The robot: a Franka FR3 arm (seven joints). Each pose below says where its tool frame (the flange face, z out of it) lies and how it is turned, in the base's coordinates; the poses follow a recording.
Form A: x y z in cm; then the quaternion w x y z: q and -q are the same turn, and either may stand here.
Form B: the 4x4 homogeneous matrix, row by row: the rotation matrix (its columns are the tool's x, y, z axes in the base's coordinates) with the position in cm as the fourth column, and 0 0 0 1 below. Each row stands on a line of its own. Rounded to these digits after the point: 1 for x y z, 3 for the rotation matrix.
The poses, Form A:
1: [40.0, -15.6, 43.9, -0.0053, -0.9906, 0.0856, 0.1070]
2: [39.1, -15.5, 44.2, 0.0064, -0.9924, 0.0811, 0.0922]
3: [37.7, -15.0, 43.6, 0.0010, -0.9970, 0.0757, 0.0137]
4: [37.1, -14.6, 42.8, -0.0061, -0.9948, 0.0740, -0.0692]
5: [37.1, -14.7, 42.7, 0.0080, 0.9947, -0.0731, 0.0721]
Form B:
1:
0.962, -0.168, -0.213, 40.0
-0.171, -0.985, 0.008, -15.6
-0.211, 0.029, -0.977, 43.9
0, 0, 0, 1

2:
0.970, -0.162, -0.182, 39.1
-0.160, -0.987, 0.028, -15.5
-0.184, 0.002, -0.983, 44.2
0, 0, 0, 1

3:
0.988, -0.151, -0.027, 37.7
-0.151, -0.989, 0.004, -15.0
-0.027, 0.000, -1.000, 43.6
0, 0, 0, 1

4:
0.979, -0.148, 0.137, 37.1
-0.146, -0.989, -0.022, -14.6
0.139, 0.002, -0.990, 42.8
0, 0, 0, 1

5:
0.979, -0.147, 0.142, 37.1
-0.144, -0.989, -0.026, -14.7
0.145, 0.005, -0.989, 42.7
0, 0, 0, 1

